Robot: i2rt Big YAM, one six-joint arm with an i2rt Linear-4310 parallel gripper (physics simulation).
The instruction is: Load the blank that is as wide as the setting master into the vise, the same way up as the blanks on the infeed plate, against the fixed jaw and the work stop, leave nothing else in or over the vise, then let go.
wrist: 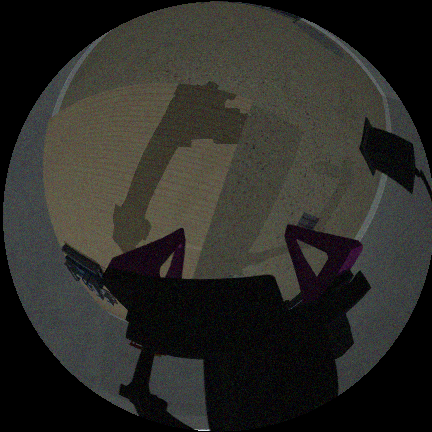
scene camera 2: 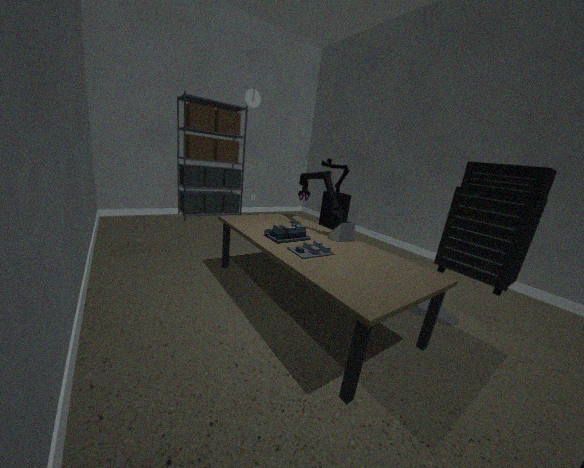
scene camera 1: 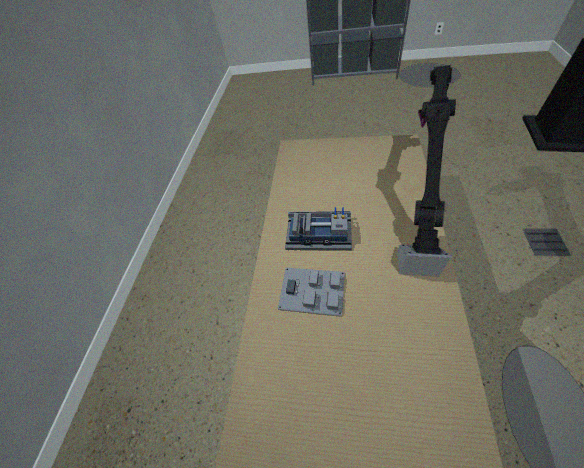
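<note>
My gripper (scene camera 2: 304, 196) (wrist: 237, 232) is open and empty, with magenta fingers spread, high over the table's far end, beyond the vise and away from it. In scene camera 1 one finger (scene camera 1: 422, 118) shows beside the arm; the rest is hidden. The blue and grey vise (scene camera 1: 325, 227) (scene camera 2: 287, 232) (wrist: 82, 262) stands on the table; I cannot tell whether a thing sits between its jaws. The grey infeed plate (scene camera 1: 322, 290) lies beside it and bears several light grey blanks, one of them a blank (scene camera 1: 309, 299), and a darker block (scene camera 1: 291, 286). Their exact widths are too small to tell.
The arm's grey base (scene camera 1: 424, 262) (scene camera 2: 343, 232) stands on the table (scene camera 1: 360, 375) (scene camera 2: 370, 280), to the right of the vise in scene camera 1. A shelf rack (scene camera 1: 356, 74) (scene camera 2: 212, 162) stands by the far wall. A black slatted rack (scene camera 2: 495, 225) is beyond the table.
</note>
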